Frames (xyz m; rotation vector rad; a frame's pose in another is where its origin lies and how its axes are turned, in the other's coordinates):
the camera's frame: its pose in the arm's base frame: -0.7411 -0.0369 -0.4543 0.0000 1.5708 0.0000
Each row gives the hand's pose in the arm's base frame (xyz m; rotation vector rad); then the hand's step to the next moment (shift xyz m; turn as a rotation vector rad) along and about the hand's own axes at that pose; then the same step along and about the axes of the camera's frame.
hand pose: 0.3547 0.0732 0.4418 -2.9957 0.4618 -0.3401
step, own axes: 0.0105 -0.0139 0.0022 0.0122 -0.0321 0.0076
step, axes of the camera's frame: -0.0017 0.0101 0.0143 0.0009 0.0272 0.0223
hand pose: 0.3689 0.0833 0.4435 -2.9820 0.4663 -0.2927
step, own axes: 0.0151 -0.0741 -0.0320 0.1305 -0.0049 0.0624
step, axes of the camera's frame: -0.0440 0.0630 0.0291 0.0377 -0.0312 0.1362
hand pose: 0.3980 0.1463 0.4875 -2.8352 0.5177 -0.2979
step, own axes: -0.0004 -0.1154 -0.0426 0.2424 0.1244 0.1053
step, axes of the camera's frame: -0.0719 0.0963 0.0262 0.0963 -0.1813 0.2078
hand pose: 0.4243 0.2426 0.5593 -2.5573 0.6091 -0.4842
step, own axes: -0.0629 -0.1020 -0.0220 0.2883 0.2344 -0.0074
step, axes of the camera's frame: -0.0561 0.1043 -0.0286 0.0486 -0.3312 0.1614
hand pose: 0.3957 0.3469 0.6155 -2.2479 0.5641 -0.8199
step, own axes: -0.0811 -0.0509 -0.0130 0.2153 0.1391 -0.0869
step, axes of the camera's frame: -0.0116 0.0763 -0.0582 -0.0364 -0.2588 0.0705
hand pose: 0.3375 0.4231 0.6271 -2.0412 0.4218 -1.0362
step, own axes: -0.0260 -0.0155 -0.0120 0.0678 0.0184 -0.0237
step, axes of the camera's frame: -0.0025 0.0192 -0.0262 -0.0298 -0.0636 0.0237
